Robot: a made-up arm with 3 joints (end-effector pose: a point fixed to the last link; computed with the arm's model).
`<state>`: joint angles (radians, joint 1 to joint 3).
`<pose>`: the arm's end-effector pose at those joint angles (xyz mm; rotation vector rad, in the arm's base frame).
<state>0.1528 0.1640 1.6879</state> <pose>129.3 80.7 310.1 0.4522 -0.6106 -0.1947</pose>
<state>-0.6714 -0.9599 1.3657</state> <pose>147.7 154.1 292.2 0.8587 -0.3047 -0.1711</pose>
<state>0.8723 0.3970 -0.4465</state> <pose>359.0 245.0 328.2 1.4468 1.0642 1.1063</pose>
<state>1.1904 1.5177 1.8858</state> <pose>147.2 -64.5 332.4 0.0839 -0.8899 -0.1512</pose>
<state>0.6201 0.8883 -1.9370</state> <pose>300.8 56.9 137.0 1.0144 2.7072 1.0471</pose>
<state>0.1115 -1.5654 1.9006</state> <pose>108.6 400.4 769.5 1.8796 -0.2625 -0.9863</pose>
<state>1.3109 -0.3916 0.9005</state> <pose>208.2 331.2 737.1 2.4490 -0.0622 0.1704</pose>
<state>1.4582 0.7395 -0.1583</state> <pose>352.6 254.5 408.7 1.6353 0.7084 1.0368</pose>
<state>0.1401 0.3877 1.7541</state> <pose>129.0 1.7 304.9 0.2030 -0.6949 -0.1347</pose>
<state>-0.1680 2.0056 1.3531</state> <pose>197.2 -242.7 829.3 -1.5464 -0.2943 0.3940</pose>
